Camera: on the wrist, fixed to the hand. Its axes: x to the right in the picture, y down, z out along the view.
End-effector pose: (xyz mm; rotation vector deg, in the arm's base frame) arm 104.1 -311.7 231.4 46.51 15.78 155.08
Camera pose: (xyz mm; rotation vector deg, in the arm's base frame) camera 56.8 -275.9 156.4 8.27 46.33 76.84
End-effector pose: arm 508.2 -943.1 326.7 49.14 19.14 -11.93
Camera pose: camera 488.7 -905.7 240.9 39.36 64.52 -88.58
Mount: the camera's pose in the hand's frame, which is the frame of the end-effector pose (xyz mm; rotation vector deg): 11.9 -42.6 -84.8 12.02 12.18 -84.77
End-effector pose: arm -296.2 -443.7 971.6 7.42 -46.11 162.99
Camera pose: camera -302.3 -361.6 922.9 16.38 -8.59 84.02
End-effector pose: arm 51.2 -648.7 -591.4 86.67 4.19 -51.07
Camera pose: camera 76.8 -572.5 -643.2 92.83 81.73 -108.17
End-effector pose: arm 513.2 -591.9 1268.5 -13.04 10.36 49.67
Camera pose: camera 548.1 -632.8 1189.4 -10.96 13.61 -37.06
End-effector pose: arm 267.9 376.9 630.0 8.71 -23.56 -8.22
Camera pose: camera 308.7 343.2 550.3 37.56 -1.38 -87.53
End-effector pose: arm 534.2 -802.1 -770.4 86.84 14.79 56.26
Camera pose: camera 498.4 -724.4 -813.2 54.58 80.73 -6.25
